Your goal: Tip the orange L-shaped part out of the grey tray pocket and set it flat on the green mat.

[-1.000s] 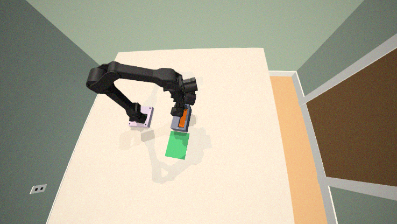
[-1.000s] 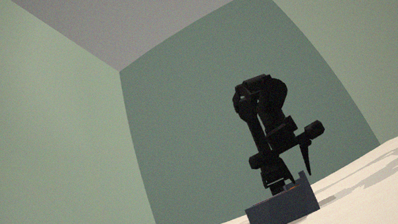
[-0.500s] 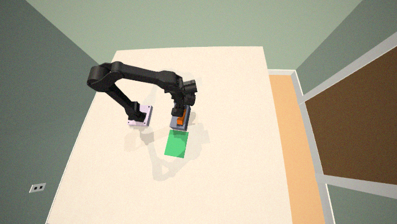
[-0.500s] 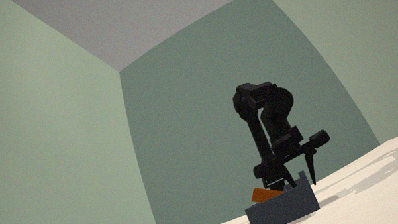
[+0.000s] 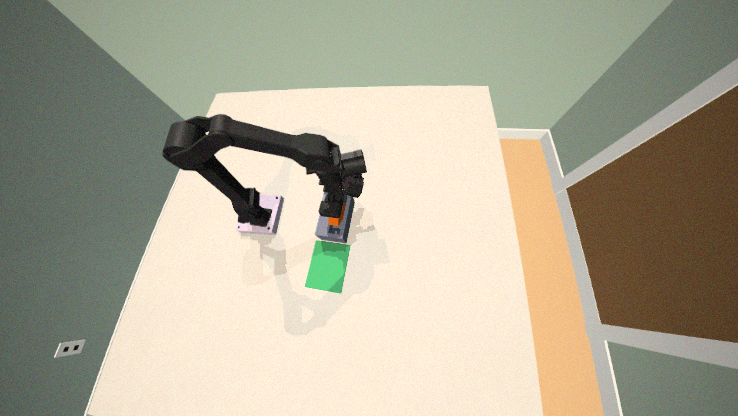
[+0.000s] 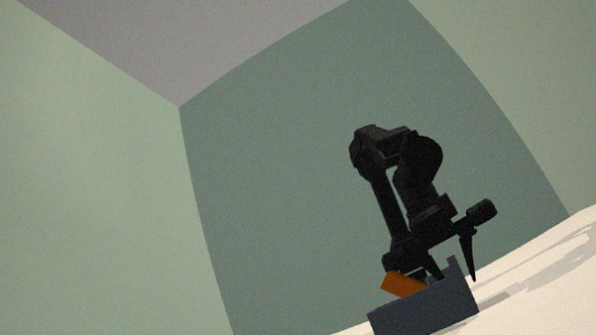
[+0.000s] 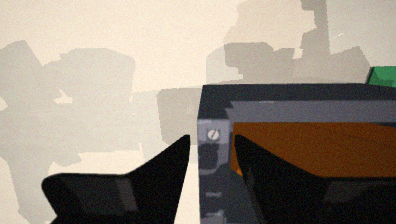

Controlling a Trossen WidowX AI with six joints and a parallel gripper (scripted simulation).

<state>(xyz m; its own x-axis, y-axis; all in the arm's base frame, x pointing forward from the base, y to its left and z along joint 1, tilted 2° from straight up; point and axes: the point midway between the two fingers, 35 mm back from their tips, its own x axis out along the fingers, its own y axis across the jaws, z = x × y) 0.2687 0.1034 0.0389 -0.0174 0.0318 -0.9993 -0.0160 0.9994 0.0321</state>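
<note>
Now: gripper tip 50 mm to the left of the orange L-shaped part and 10 mm below it. The rest, counted from my gripper tip: green mat: 220 mm to the right, 50 mm below.
</note>
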